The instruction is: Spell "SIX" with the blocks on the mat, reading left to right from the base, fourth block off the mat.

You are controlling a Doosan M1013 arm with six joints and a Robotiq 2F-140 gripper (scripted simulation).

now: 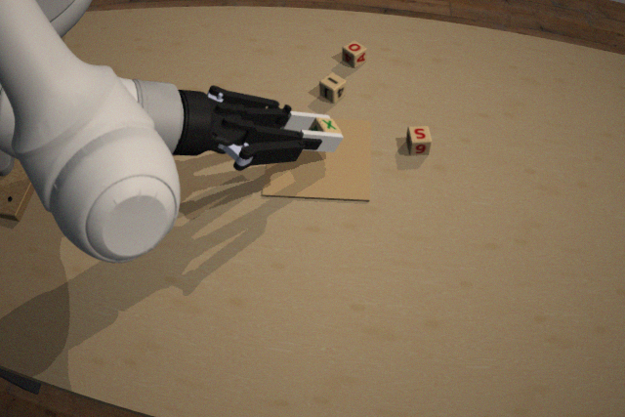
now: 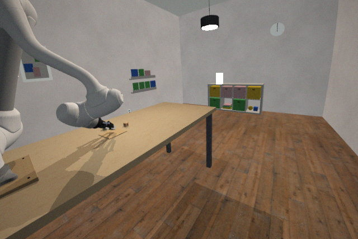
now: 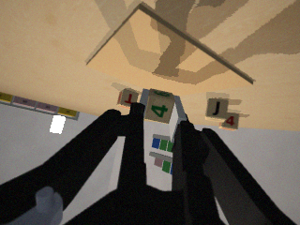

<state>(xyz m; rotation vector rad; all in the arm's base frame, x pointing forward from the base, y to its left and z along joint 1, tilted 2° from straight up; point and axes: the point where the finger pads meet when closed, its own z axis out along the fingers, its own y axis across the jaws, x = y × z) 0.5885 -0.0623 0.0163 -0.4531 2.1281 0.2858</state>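
Now: the tan mat 1 cm ahead of my hand and 5 cm below it. From my hand the other things lie so: I block (3 cm ahead, 12 cm to the left, 3 cm below); then S block (15 cm ahead, 1 cm to the left, 3 cm below); then letter block (2 cm ahead, 1 cm to the left, 1 cm below).
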